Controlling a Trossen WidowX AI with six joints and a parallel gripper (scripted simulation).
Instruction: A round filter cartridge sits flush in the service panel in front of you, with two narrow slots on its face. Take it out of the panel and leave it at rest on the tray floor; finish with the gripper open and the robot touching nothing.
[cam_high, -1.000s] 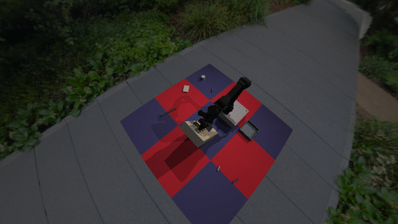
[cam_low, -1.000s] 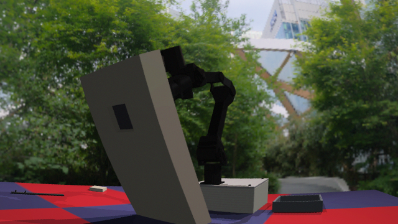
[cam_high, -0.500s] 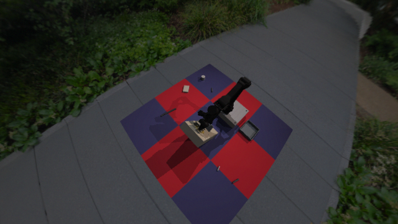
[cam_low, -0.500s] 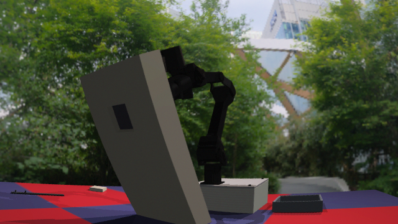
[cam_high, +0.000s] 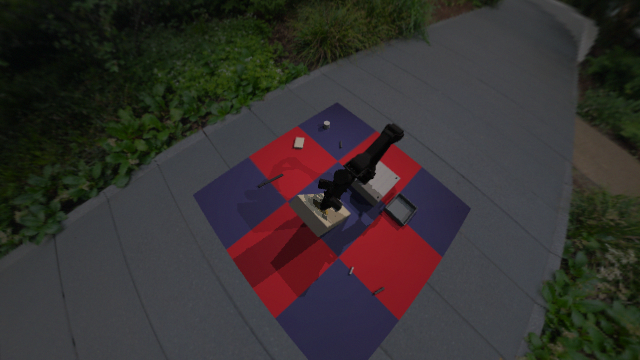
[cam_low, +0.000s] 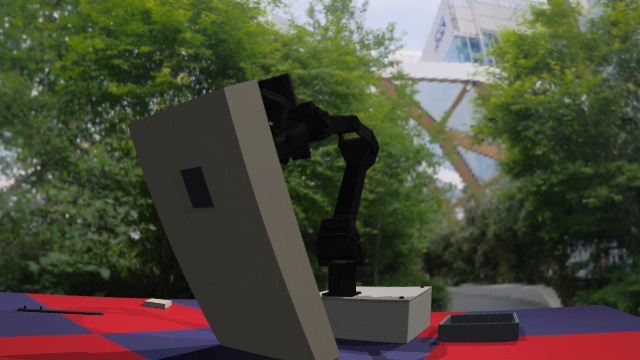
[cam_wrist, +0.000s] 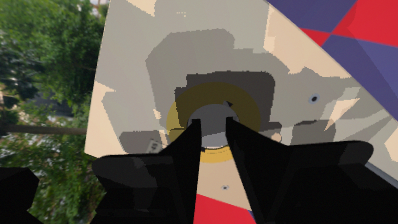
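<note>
My gripper tip is now 1 cm short of the round grey filter cartridge and 1 cm above it. From my gripper tip the other things lie so: dark grey tray 41 cm behind, 31 cm to the left, 23 cm below; small tan block 49 cm to the right, 32 cm behind, 24 cm below; tan service panel 8 cm below, 4 cm behind.
</note>
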